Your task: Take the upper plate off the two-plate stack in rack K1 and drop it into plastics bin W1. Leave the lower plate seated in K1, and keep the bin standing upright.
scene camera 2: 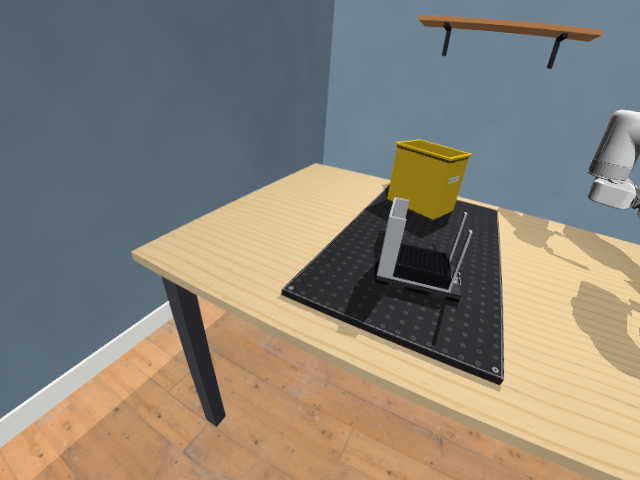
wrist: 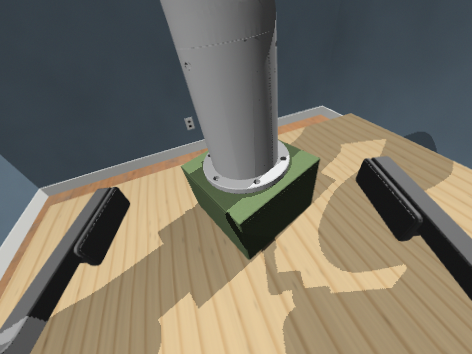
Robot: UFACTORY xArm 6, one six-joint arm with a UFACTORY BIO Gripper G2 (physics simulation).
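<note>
The yellow bin W1 stands upright at the back of the black perforated board, its top open. In front of it is rack K1, with a tall light-grey channel on its left and two thin posts on its right. Black plates sit low in the rack, with the upper plate on top; the split between upper and lower plate is hard to make out. My gripper is wide open and empty, with the robot's base seen beyond its fingers. In scene camera 2 it is almost all past the right edge, far from rack and bin.
The black board lies on the wooden table. Part of my white arm shows at the right edge. A wall shelf hangs above. In the wrist view my grey arm column rises from a green base block.
</note>
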